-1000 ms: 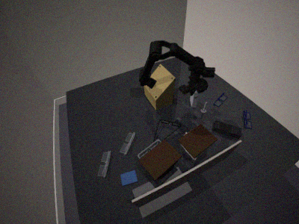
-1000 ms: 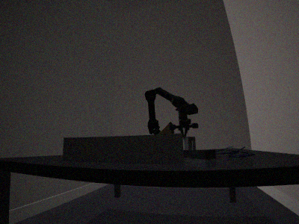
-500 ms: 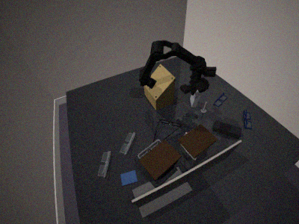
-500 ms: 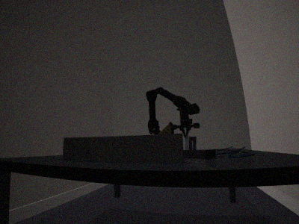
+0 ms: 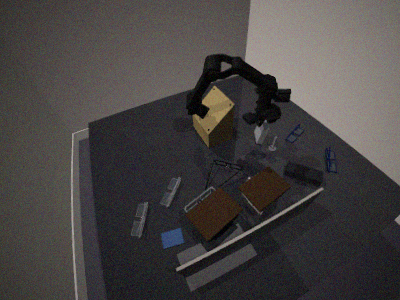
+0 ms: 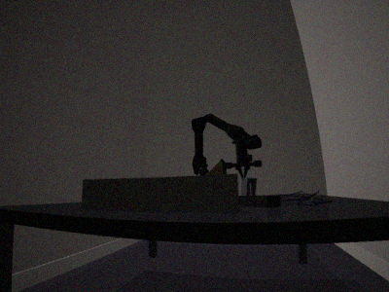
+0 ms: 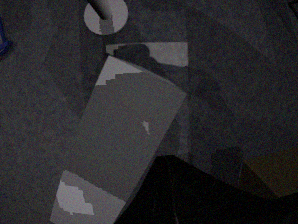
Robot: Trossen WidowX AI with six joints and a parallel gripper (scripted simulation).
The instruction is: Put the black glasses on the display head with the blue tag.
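The grey-white block is 2 cm to the left of my gripper tip and 4 cm below it. Round my gripper tip: dark case (30 cm ahead, 1 cm to the left, 8 cm below); brown display head (20 cm ahead, 45 cm to the right, 4 cm below); long white bar (36 cm ahead, 36 cm to the right, 4 cm below).
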